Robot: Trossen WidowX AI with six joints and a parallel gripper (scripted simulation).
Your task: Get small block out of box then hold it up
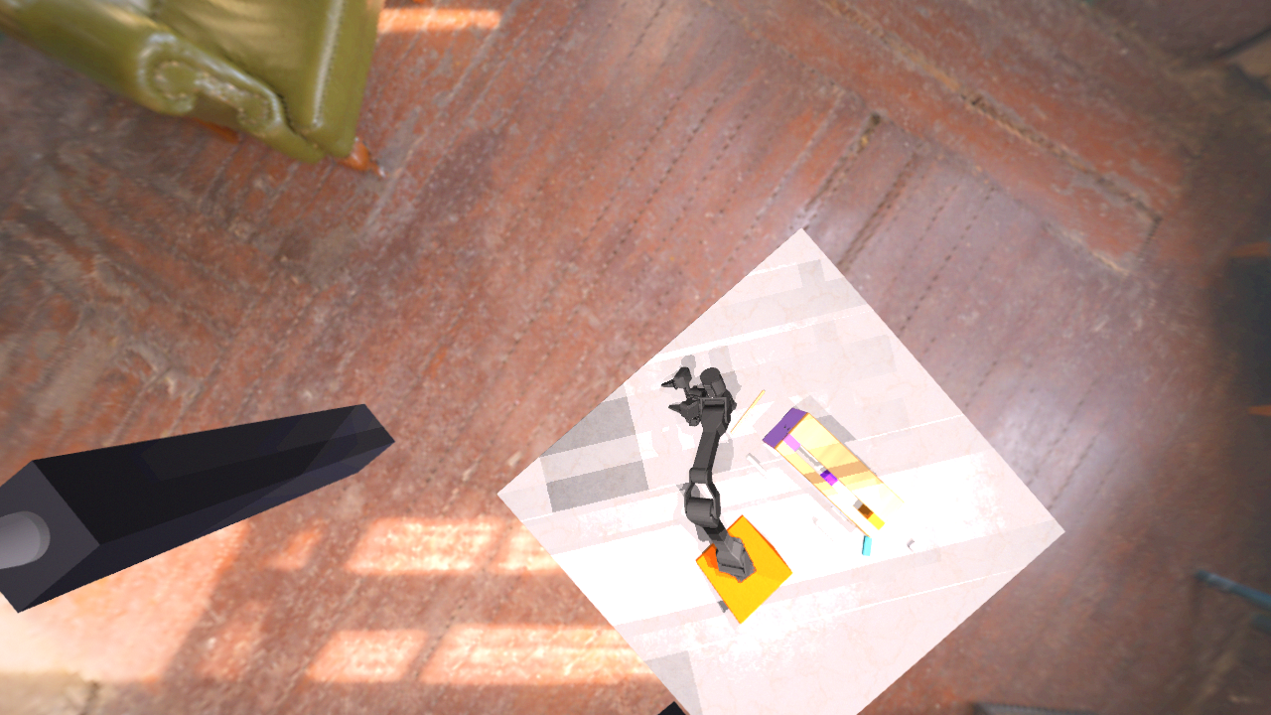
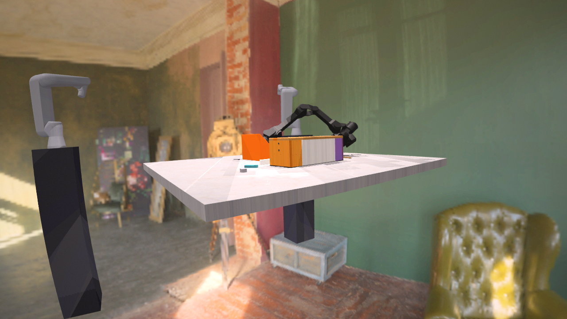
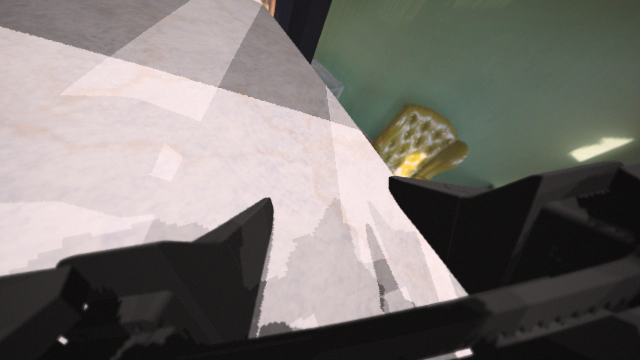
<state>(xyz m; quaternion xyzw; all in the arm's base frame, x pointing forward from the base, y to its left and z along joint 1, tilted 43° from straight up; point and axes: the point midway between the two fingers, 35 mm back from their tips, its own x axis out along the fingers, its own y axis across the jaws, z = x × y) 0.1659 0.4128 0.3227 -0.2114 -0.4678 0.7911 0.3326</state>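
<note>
Right now the long box is 210 mm ahead of my gripper tip, 490 mm to the right of it and 30 mm above it. Round my gripper tip: grey piece: 310 mm ahead, 880 mm to the right, 20 mm below; thin orange stick: 170 mm ahead, 210 mm to the right, 30 mm below; purple block: 220 mm ahead, 500 mm to the right, 60 mm above.
</note>
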